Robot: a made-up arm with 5 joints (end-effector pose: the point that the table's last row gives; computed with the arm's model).
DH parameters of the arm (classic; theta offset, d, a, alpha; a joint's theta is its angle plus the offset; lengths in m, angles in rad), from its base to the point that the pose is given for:
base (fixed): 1.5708 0.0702 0 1.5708
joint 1: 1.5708 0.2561 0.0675 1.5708
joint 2: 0 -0.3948 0.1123 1.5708
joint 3: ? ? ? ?
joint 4: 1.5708 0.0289 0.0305 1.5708
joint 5: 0 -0.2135 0.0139 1.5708
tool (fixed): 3.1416 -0.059 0 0
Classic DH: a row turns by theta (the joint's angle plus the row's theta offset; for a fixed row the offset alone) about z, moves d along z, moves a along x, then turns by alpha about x.
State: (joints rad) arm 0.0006 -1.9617 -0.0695 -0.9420 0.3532
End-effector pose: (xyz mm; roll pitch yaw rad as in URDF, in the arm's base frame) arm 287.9 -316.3 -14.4 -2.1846 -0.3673 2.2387
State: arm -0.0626 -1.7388 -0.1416 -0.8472 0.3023
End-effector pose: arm 244.5 -300.2 8.7 -1.9584 -0.5401 2.1872
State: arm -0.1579 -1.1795 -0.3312 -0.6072 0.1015
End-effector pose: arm 148.7 -252.9 92.7 -1.0232 -0.8824 1.4882
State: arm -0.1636 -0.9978 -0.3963 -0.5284 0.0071
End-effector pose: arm 127.8 -236.9 126.6 -0.5906 -0.8455 1.1030
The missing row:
joint 3: -1.5708 -0.0337 0.0344 1.5708
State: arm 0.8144 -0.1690 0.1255 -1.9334 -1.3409
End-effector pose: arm 106.2 -516.7 -256.4 -0.4376 0.6634 1.4598
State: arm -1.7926 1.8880 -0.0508 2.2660 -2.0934
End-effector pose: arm 292.7 -85.9 611.5 1.0288 0.4198 -2.9956
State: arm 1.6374 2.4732 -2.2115 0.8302 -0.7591
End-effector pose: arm 325.8 270.2 -359.1 -2.2918 -1.0955 2.6132
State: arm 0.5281 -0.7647 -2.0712 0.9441 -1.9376
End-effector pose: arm 200.3 -589.0 138.6 1.0706 -0.7138 2.5763
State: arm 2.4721 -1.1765 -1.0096 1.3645 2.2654
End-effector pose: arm 259.3 106.7 -440.6 -0.8496 0.3950 3.0333
